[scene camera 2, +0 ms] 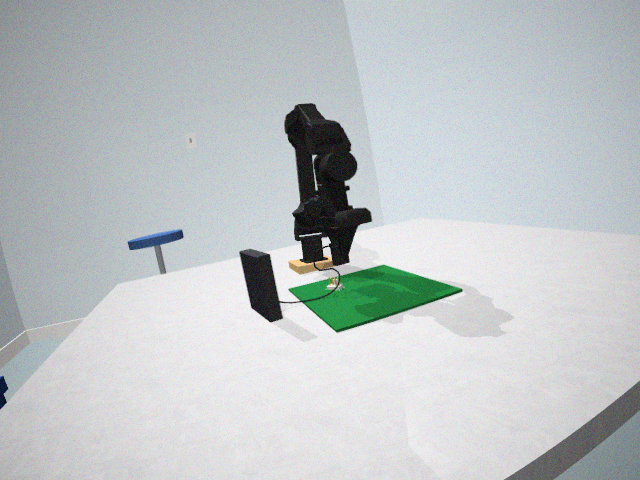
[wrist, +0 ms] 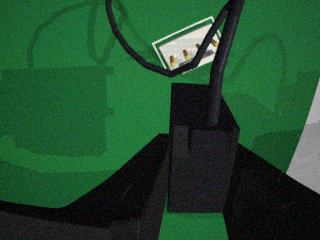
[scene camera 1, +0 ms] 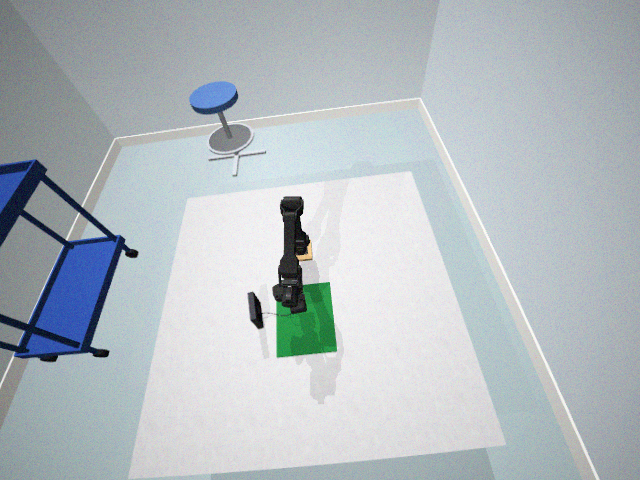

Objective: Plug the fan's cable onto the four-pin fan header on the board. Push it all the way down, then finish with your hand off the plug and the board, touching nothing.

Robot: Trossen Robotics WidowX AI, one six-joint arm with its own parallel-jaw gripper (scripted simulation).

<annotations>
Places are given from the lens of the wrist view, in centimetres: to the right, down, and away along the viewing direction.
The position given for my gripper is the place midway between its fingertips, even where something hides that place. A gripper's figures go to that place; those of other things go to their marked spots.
my gripper (wrist: 192, 145): 1, 1, 10
black plug (wrist: 200, 165): 1, 1, 7
</annotations>
